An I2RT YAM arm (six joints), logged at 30 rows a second.
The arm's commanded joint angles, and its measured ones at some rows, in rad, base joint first. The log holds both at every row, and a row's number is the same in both.
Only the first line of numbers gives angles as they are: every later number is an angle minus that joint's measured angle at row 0.
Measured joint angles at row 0:
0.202 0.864 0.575 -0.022 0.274 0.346
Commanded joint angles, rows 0 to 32:
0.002 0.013 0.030 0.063 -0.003 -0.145
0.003 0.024 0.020 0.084 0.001 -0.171
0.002 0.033 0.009 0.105 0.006 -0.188
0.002 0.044 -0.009 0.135 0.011 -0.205
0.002 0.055 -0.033 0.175 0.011 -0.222
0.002 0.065 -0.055 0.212 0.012 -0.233
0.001 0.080 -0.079 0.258 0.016 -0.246
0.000 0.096 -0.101 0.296 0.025 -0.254
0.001 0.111 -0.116 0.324 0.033 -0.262
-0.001 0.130 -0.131 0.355 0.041 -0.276
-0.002 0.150 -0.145 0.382 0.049 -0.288
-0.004 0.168 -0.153 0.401 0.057 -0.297
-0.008 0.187 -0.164 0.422 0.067 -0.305
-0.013 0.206 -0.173 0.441 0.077 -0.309
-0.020 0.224 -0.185 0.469 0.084 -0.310
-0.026 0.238 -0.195 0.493 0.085 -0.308
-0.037 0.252 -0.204 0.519 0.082 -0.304
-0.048 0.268 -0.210 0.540 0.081 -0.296
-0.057 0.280 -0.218 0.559 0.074 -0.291
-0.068 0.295 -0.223 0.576 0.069 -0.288
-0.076 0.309 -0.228 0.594 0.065 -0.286
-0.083 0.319 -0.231 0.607 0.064 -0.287
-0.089 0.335 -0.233 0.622 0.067 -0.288
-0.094 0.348 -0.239 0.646 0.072 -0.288
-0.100 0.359 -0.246 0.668 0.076 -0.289
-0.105 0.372 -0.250 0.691 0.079 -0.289
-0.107 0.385 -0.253 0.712 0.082 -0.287
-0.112 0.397 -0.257 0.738 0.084 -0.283
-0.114 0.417 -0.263 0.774 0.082 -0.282
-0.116 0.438 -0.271 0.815 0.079 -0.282
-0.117 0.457 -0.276 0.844 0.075 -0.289
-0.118 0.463 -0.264 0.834 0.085 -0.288
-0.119 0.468 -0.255 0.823 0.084 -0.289
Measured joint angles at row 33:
-0.113 0.449 -0.244 0.728 0.063 -0.251
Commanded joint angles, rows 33 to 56:
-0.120 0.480 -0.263 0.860 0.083 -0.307
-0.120 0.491 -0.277 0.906 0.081 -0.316
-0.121 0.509 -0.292 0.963 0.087 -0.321
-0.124 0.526 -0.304 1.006 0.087 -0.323
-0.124 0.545 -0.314 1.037 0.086 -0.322
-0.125 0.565 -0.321 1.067 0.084 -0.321
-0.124 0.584 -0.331 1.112 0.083 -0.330
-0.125 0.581 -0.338 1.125 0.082 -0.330
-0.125 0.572 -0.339 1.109 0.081 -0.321
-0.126 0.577 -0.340 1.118 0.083 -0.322
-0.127 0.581 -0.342 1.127 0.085 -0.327
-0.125 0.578 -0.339 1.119 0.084 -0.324
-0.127 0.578 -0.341 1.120 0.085 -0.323
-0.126 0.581 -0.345 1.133 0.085 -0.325
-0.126 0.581 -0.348 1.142 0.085 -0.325
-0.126 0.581 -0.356 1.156 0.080 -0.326
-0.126 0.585 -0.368 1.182 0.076 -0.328
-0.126 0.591 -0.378 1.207 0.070 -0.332
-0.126 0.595 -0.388 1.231 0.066 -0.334
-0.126 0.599 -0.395 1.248 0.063 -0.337
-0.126 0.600 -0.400 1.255 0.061 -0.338
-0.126 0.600 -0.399 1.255 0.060 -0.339
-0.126 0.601 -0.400 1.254 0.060 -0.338
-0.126 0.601 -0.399 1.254 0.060 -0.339
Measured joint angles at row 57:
-0.122 0.593 -0.379 1.177 0.065 -0.301
